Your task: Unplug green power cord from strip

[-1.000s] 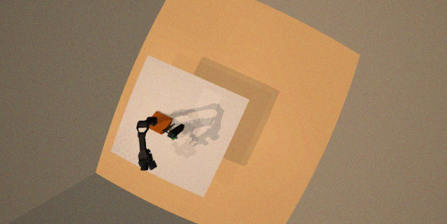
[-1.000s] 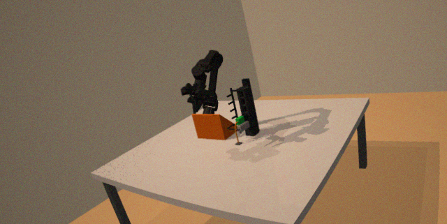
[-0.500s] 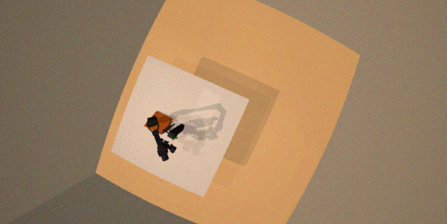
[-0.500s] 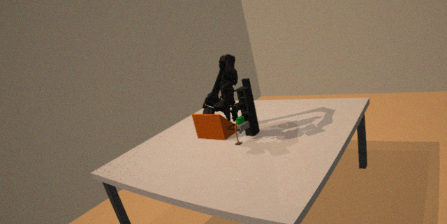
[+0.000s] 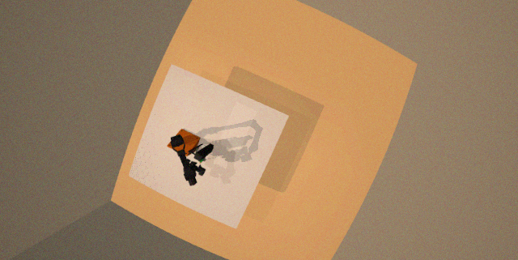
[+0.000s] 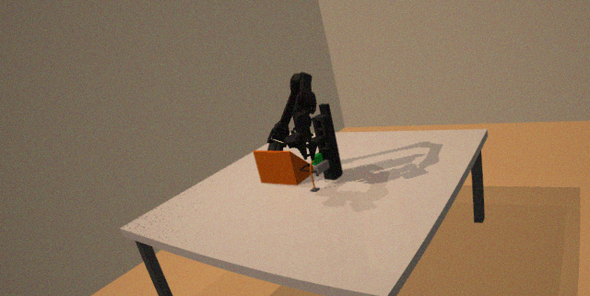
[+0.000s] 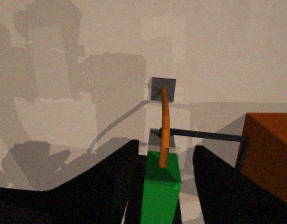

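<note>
My gripper tip is 70 mm to the right of the green plug and 10 mm above it.
</note>
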